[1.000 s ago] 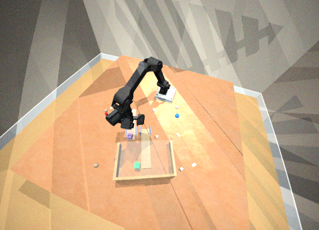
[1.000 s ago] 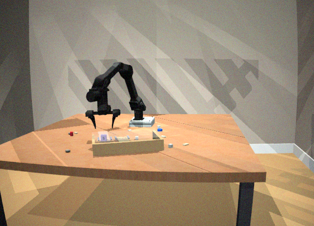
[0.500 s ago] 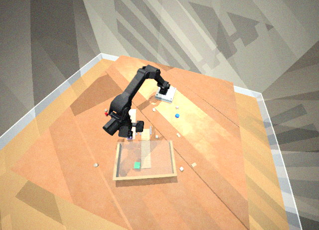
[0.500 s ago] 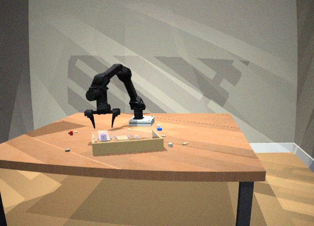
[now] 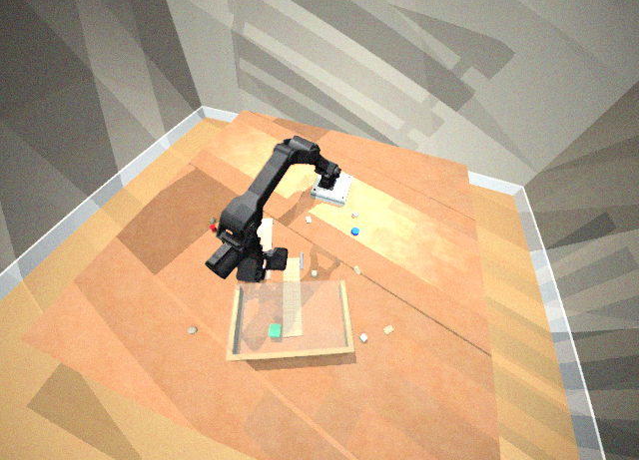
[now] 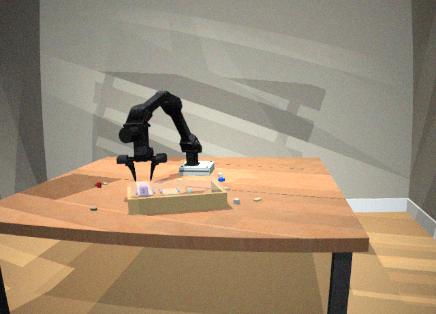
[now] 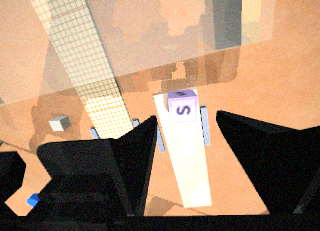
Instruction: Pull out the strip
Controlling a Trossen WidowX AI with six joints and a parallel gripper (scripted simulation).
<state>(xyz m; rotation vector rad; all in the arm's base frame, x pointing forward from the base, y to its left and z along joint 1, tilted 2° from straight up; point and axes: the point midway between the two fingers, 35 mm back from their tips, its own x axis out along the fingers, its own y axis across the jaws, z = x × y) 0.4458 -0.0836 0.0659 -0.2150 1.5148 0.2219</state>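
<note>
My gripper tip is 30 mm above the purple cube. Also, from my gripper tip: red piece 240 mm to the right, 100 mm behind, 40 mm below; blue piece 280 mm behind, 250 mm to the left, 50 mm below; pale pink strip 100 mm behind, 50 mm below, 40 mm to the right.
</note>
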